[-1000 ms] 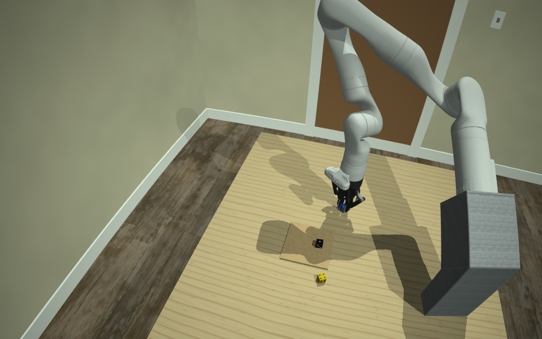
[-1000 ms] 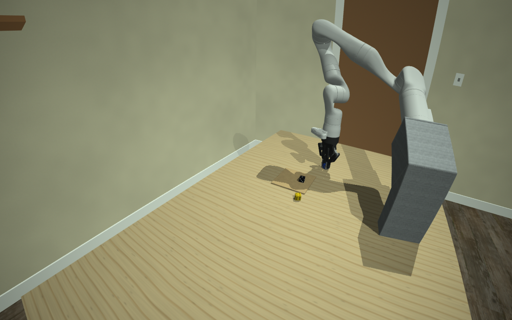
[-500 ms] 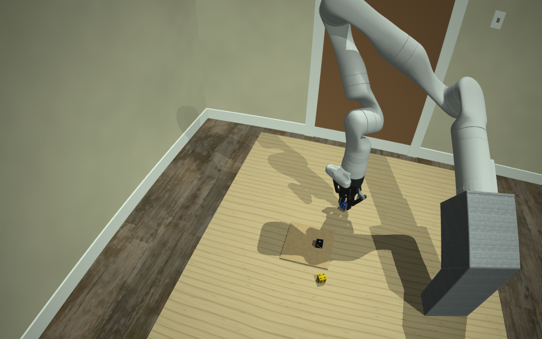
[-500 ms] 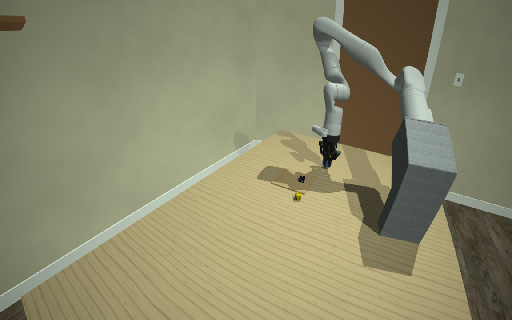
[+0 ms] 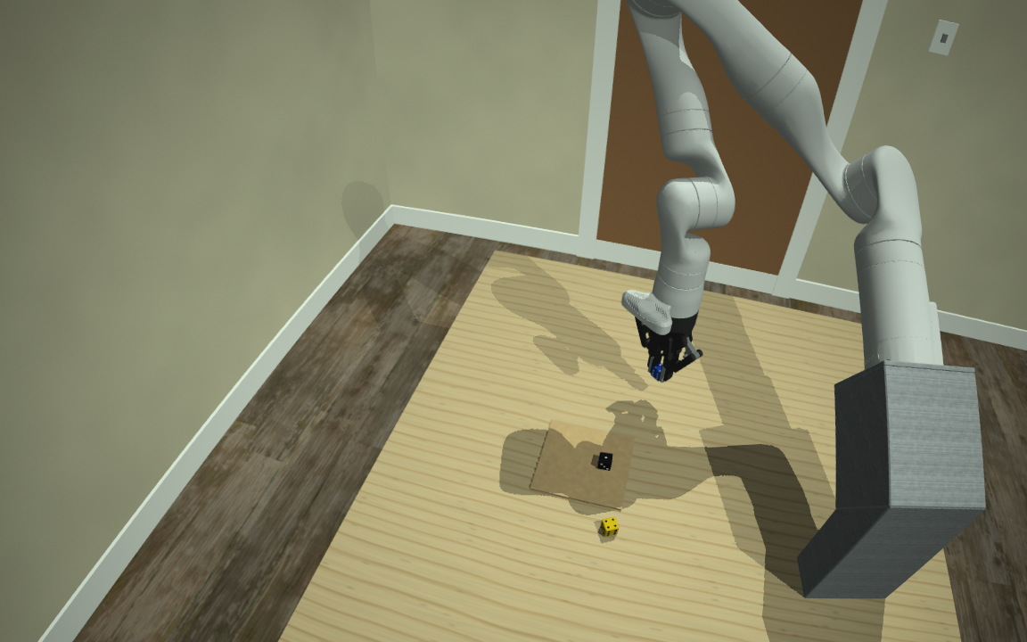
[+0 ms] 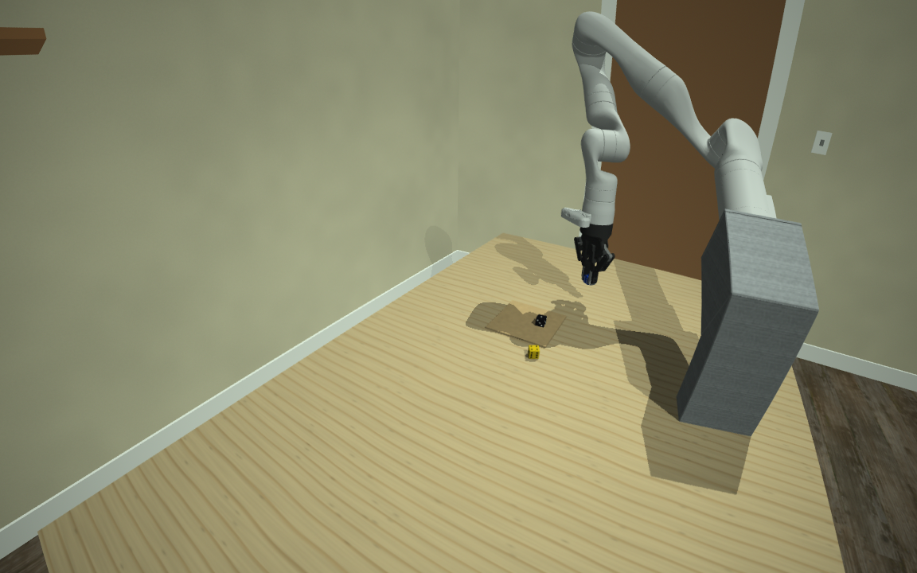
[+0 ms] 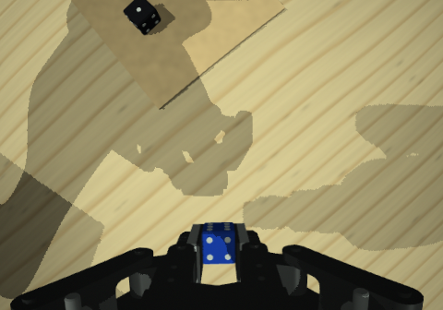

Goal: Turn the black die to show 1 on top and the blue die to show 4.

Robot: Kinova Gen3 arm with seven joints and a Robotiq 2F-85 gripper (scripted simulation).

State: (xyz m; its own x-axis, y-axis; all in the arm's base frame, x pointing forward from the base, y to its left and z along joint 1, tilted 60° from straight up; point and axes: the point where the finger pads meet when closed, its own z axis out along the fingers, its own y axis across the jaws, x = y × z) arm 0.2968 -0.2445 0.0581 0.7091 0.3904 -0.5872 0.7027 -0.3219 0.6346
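Right now my hand is 110 mm short of the tan mat, 160 mm to the right of it and 70 mm above it. From my hand the other things lie so: yellow die 60 mm ahead, 270 mm to the left, 60 mm below; black die 80 mm ahead, 160 mm to the left, 60 mm below; blue die 10 mm below.
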